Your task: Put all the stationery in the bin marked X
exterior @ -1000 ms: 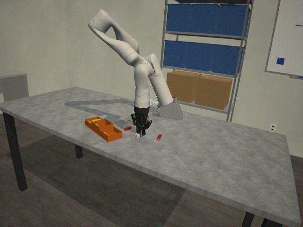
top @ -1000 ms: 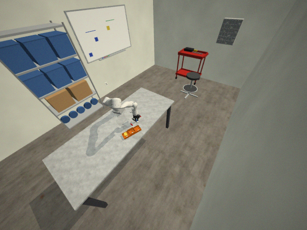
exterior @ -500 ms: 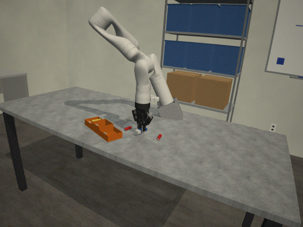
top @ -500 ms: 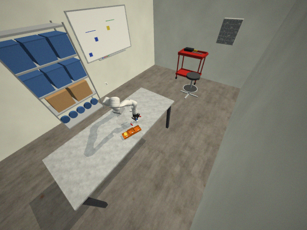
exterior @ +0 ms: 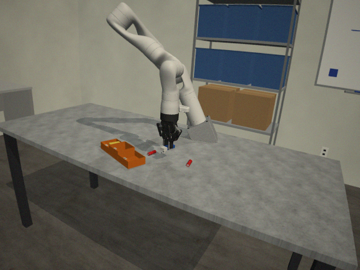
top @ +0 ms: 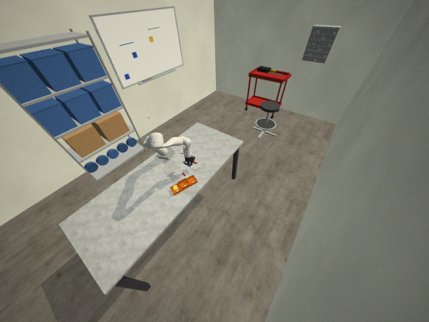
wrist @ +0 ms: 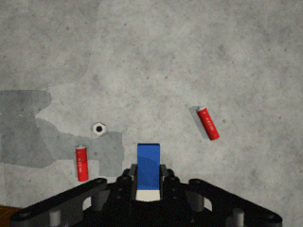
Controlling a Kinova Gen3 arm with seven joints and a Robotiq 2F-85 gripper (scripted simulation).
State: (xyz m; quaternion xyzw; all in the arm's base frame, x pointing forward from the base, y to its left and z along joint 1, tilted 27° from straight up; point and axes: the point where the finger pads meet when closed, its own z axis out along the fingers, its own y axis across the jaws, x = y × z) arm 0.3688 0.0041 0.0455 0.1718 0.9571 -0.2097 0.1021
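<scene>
My gripper is now 1 cm short of the yellow block, 27 cm to the left of it and 6 cm above it. Round my hand: orange bins: 5 cm ahead, 20 cm to the right, 6 cm below; then nut: 7 cm behind, 5 cm to the right, 8 cm below; then white eraser: 1 cm ahead, 2 cm below.
</scene>
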